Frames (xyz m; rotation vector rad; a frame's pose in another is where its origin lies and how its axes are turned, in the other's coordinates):
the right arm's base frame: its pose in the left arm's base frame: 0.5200 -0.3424 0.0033 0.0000 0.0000 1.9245
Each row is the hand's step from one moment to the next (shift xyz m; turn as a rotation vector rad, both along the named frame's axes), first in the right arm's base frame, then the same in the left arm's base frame.
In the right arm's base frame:
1: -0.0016 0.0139 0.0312 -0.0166 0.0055 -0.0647
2: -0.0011 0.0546 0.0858 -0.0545 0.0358 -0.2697
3: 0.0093 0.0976 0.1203 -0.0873 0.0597 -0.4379
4: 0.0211 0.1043 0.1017 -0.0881 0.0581 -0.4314
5: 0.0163 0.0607 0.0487 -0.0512 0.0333 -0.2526
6: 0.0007 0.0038 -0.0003 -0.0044 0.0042 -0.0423
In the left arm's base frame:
1: -0.0125 -0.0063 0.0312 0.0006 -0.0175 -0.0647
2: -0.0508 -0.0199 0.0858 -0.0147 -0.0635 -0.2697
3: -0.0948 -0.0251 0.1203 -0.0258 -0.1026 -0.4379
4: -0.1052 -0.0163 0.1017 -0.0240 -0.1028 -0.4314
5: -0.0626 -0.0057 0.0487 -0.0135 -0.0596 -0.2526
6: -0.0038 -0.0007 -0.0003 -0.0024 -0.0056 -0.0423

